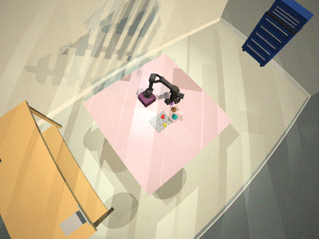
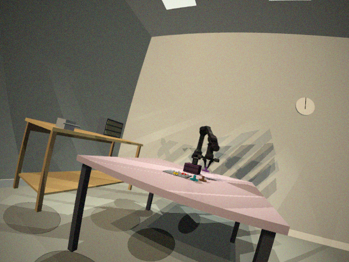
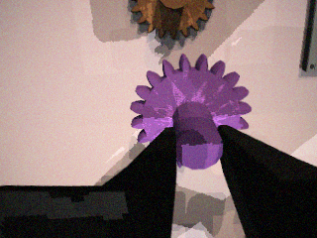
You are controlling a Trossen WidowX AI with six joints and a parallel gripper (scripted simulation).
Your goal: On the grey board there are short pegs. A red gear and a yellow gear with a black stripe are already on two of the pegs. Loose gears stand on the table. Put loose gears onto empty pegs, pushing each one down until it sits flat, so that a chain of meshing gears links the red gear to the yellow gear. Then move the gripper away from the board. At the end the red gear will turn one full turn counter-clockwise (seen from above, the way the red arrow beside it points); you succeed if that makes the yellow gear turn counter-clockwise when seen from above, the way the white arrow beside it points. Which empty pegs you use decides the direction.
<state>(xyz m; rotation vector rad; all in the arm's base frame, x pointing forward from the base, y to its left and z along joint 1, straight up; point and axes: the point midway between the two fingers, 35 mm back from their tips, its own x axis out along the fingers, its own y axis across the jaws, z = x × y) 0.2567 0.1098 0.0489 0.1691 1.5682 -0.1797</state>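
My gripper tip is now 230 mm to the left of the yellow gear, 100 mm short of it and 90 mm above it. The rest, counted from my gripper tip: purple gear (10 mm below); brown gear (90 mm below, 60 mm ahead, 10 mm to the right); teal gear (130 mm ahead, 90 mm below, 80 mm to the right).
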